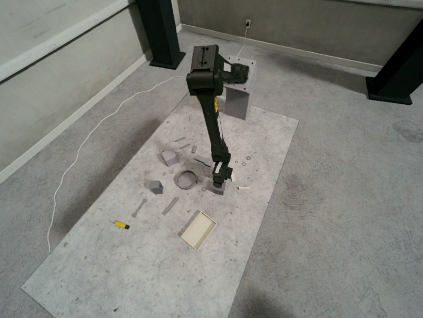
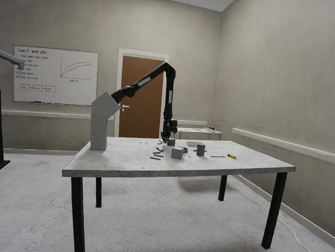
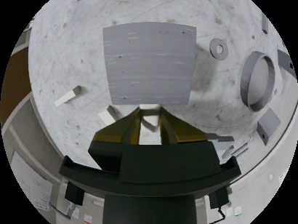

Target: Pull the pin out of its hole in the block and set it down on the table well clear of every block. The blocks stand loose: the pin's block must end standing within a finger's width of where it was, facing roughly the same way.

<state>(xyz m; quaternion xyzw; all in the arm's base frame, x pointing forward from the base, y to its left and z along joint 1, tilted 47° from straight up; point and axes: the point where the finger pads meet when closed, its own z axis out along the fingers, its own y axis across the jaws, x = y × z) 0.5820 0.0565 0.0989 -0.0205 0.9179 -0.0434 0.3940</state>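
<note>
My hand is 5 cm short of the grey block. Also, from my hand: round grey dish: 6 cm ahead, 20 cm to the right, 2 cm below; then cream tray: 31 cm ahead, 4 cm to the right, 2 cm below.
</note>
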